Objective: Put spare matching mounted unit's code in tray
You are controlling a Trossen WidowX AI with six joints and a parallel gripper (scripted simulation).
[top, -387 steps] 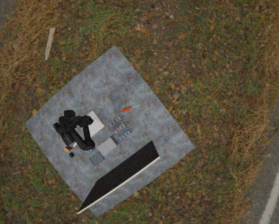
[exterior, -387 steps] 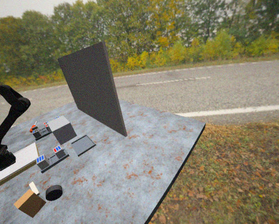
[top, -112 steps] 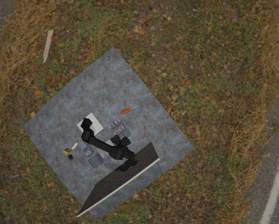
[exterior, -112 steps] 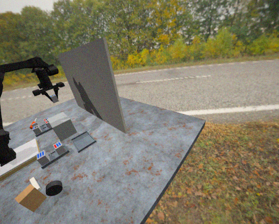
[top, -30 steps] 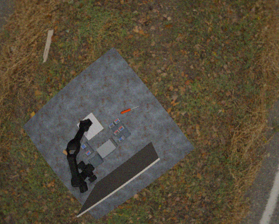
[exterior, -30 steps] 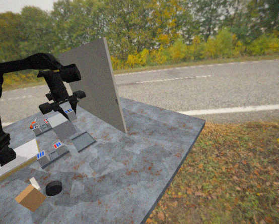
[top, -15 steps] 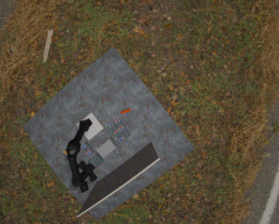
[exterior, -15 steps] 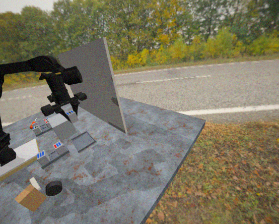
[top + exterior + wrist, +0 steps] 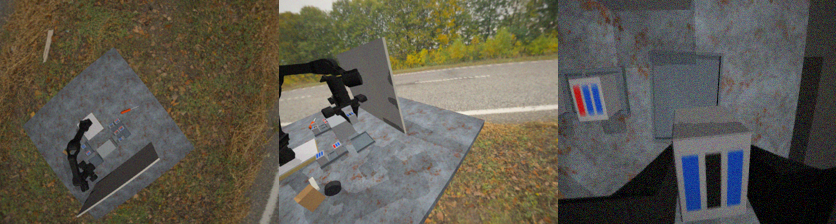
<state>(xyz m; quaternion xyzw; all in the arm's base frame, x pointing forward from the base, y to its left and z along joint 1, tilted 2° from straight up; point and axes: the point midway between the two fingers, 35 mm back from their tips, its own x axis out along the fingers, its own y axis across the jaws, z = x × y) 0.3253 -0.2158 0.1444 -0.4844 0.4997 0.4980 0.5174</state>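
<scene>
Now: gripper tip 10 mm past the flat grey tray and 130 mm above it. The rest, counted from my gripper tip: grey mounted unit: 30 mm behind, 210 mm to the left, 90 mm below; then grey spare block: 20 mm above; then black puck: 200 mm behind, 160 mm to the right, 110 mm below.
</scene>
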